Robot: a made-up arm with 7 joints.
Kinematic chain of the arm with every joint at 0, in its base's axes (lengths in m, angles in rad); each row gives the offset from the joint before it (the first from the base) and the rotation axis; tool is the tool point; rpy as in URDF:
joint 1: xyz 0 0 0 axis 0.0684 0.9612 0.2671
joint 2: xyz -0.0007 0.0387 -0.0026 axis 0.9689 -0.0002 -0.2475
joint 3: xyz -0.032 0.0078 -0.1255 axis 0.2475 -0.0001 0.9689
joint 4: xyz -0.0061 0 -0.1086 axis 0.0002 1 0
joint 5: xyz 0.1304 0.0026 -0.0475 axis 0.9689 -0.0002 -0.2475
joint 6: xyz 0.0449 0 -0.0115 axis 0.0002 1 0
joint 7: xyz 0.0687 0 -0.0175 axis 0.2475 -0.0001 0.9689
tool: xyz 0 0 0 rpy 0 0.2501 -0.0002
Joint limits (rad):
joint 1: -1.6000..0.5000
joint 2: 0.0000..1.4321
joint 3: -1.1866..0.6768
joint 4: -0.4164..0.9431
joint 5: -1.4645..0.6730
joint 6: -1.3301..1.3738
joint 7: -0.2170..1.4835
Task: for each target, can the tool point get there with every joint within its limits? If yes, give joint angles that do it. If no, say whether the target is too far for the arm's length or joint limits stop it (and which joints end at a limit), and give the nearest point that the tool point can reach.
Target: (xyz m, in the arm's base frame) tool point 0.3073 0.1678 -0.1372
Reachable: yes | joints -0.4592 1.0474 -0.2757 -0.2301 -0.3497 0.7033 0.9133
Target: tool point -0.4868 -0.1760 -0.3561
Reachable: no: too far | nearest point -0.2875 -0.0948 -0.3367 | short by 0.216 m
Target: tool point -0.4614 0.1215 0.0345
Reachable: no: joint limits stop it (at a limit: joint 1, joint 3, joint 4, joint 6) | nearest point -0.2987 0.2163 -0.2619 | short by 0.351 m
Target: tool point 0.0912 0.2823 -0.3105
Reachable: yes | joints 0.2100 1.1484 -0.4708 0.2111 -1.1019 0.1609 0.8466
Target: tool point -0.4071 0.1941 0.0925
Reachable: no: joint limits stop it (at a limit: joint 1, joint 3, joint 4, joint 6) | nearest point -0.2518 0.3391 -0.1859 | short by 0.350 m
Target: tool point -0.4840 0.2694 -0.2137
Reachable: no: too far | nearest point -0.2986 0.2442 -0.2618 | short by 0.193 m
